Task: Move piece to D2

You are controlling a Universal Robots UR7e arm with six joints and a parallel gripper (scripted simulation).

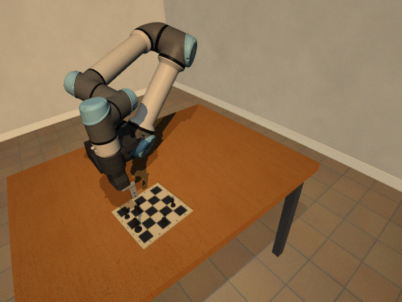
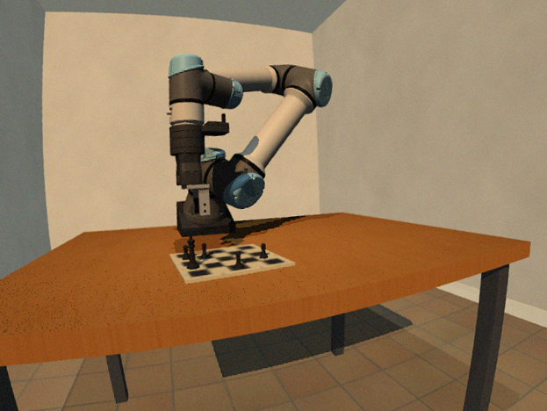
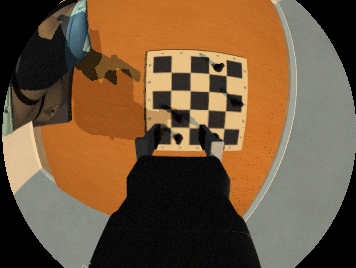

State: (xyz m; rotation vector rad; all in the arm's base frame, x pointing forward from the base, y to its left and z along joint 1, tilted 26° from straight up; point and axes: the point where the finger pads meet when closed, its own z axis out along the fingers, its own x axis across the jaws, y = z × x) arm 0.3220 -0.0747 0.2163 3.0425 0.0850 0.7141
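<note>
The tall chess piece lies 80 mm below my hand, 80 mm ahead of it and 40 mm to the right of it. Round my hand: chessboard: 120 mm below, 40 mm to the left, 40 mm ahead.
</note>
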